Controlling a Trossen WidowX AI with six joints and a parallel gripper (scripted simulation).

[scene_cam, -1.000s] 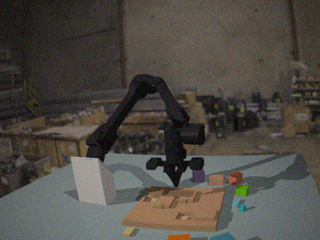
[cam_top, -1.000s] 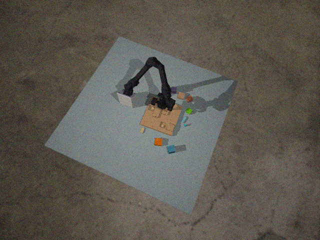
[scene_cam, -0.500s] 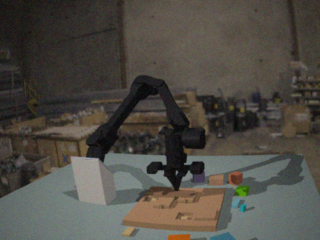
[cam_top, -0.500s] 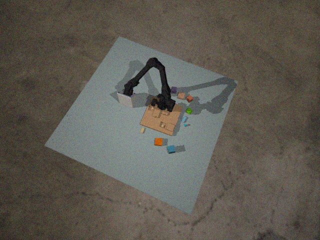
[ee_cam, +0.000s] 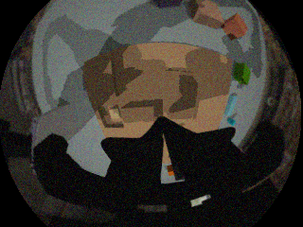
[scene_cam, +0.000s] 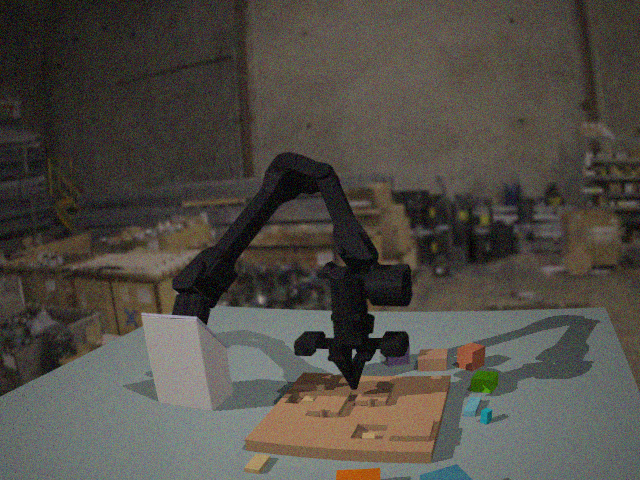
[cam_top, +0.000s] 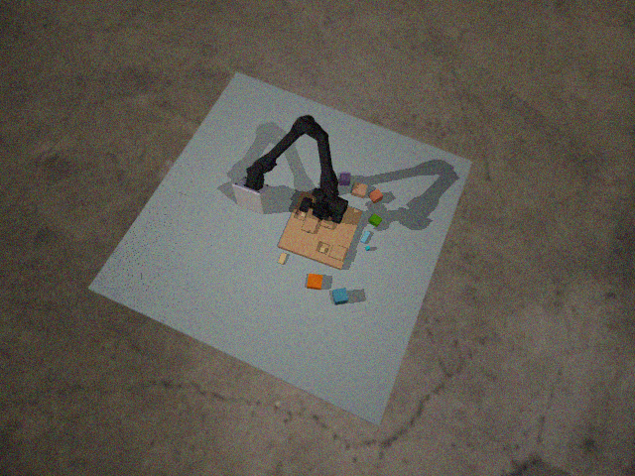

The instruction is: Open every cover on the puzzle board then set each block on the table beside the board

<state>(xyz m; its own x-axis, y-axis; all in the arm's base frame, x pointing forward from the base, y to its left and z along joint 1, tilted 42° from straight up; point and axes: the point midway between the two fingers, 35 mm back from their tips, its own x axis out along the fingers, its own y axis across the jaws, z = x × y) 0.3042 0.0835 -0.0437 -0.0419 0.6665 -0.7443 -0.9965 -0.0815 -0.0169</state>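
The tan puzzle board lies 10 mm ahead of my gripper tip, 30 mm to the right of it and 30 mm below it. From my gripper tip the other things lie so: small tan bar (80 mm behind, 230 mm to the right, 40 mm below); then small teal block (240 mm ahead, 30 mm to the right, 30 mm below); then light blue bar (210 mm ahead, 20 mm to the left, 40 mm below).
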